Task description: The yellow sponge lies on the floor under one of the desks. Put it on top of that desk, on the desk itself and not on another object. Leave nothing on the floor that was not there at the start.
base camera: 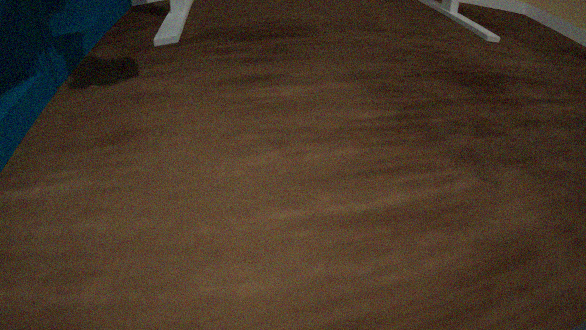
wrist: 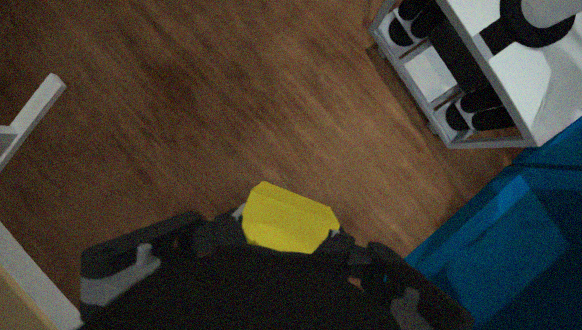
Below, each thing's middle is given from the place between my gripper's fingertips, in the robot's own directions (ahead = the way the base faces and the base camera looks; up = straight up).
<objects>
My gripper is now 20 mm to the right of the yellow sponge (wrist: pixel 273 217), 20 mm short of it and 10 mm below it.
</objects>
